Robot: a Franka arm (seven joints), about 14 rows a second.
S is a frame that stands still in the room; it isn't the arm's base.
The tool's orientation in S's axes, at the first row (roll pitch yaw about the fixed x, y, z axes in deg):
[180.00 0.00 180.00]
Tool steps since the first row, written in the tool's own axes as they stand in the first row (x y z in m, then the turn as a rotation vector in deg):
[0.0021 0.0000 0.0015 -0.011 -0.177 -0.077]
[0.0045 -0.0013 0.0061 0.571 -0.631 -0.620]
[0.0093 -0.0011 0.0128 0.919 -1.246 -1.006]
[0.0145 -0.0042 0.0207 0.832 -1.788 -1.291]
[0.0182 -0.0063 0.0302 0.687 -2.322 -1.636]
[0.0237 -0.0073 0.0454 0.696 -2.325 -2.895]
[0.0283 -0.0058 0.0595 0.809 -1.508 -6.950]
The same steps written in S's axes. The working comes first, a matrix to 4 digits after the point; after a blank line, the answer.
The tool's axes in the first row as the columns of a matrix, in S's axes (used below as rounded here):
[-1.0000 0.0000 0.0000]
[0.0000 1.0000 0.0000]
[0.0000 0.0000 -1.0000]

[-0.0021 0.0000 -0.0015 0.011 -0.177 0.077]
[-0.0045 -0.0013 -0.0061 -0.571 -0.631 0.620]
[-0.0093 -0.0011 -0.0128 -0.919 -1.246 1.006]
[-0.0145 -0.0042 -0.0207 -0.832 -1.788 1.291]
[-0.0182 -0.0063 -0.0302 -0.687 -2.322 1.636]
[-0.0237 -0.0073 -0.0454 -0.696 -2.325 2.895]
[-0.0283 -0.0058 -0.0595 -0.809 -1.508 6.950]

